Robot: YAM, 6 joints.
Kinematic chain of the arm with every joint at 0, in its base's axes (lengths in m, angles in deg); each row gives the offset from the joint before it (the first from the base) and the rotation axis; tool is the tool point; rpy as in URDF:
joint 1: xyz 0 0 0.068 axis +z
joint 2: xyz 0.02 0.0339 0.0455 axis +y
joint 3: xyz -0.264 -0.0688 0 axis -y
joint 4: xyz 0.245 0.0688 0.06 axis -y
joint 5: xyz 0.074 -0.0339 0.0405 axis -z
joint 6: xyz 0.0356 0 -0.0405 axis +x
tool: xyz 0 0 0 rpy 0 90 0
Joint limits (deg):
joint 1: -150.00..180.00
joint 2: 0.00..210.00
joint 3: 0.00..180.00
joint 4: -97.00..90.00
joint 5: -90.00..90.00
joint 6: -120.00..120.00
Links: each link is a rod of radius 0.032 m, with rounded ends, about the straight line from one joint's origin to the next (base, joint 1, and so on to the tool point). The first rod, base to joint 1, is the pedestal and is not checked.
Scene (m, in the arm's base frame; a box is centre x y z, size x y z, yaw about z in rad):
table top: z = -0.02
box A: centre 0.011 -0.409 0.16 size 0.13 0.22 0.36 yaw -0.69
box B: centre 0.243 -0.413 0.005 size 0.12 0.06 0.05 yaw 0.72
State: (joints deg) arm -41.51 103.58 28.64 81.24 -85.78 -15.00
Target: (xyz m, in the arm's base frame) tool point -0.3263 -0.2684 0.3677
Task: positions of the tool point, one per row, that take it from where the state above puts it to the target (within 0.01 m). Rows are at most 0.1 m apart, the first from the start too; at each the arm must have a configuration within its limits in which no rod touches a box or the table.
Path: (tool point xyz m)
1: 0.1763 -0.1997 0.2064
2: 0.1116 -0.2145 0.2503
3: 0.0504 -0.2035 0.2877
4: 0.0032 -0.1717 0.3172
5: -0.0236 -0.1277 0.3380
6: -0.0609 -0.1654 0.3738
7: -0.1121 -0.2040 0.3963
8: -0.1758 -0.2373 0.4033
9: -0.2488 -0.2602 0.3938
10: -0.3263 -0.2684 0.3677

